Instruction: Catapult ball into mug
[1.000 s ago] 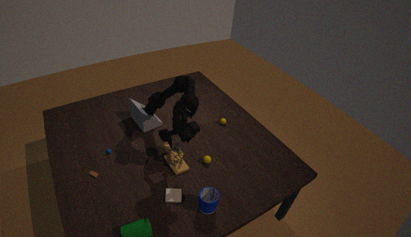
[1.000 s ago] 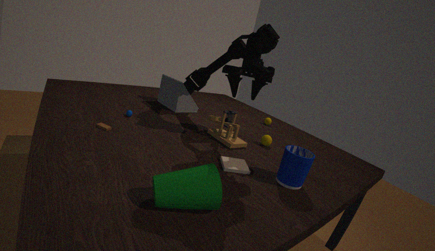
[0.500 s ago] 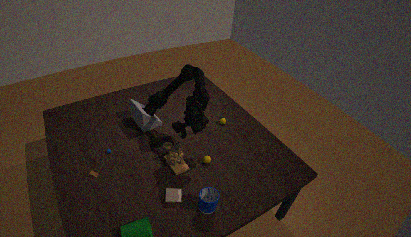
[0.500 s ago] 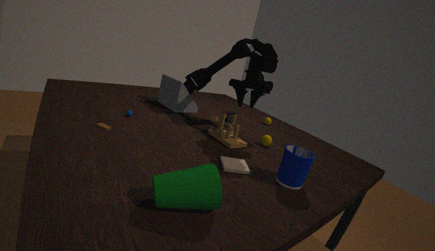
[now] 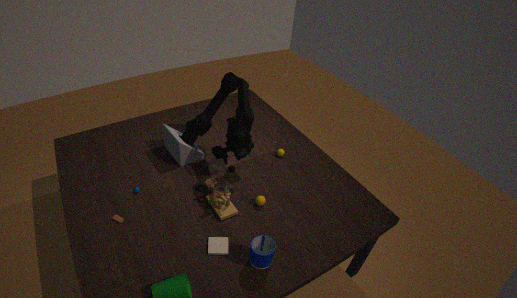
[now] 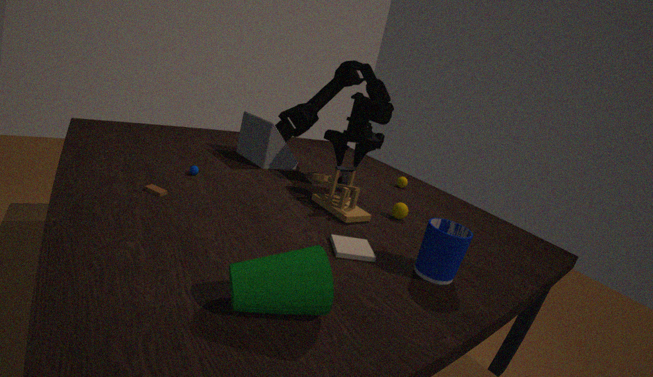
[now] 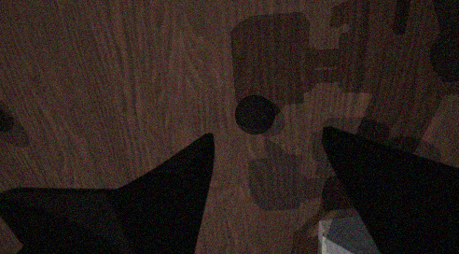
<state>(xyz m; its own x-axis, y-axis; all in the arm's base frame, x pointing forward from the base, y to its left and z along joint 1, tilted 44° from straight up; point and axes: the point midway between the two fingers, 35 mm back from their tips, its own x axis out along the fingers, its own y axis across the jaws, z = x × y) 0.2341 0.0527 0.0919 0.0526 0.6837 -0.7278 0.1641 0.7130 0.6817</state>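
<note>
Now: gripper tip 5 cm above the dark ball and 1 cm past it. Also, from my gripper tip: wooden catapult: 14 cm to the right, 11 cm ahead, 1 cm below; white tile: 30 cm to the right, 30 cm ahead, 6 cm below; yellow ball: 23 cm ahead, 4 cm below, 3 cm to the right.
</note>
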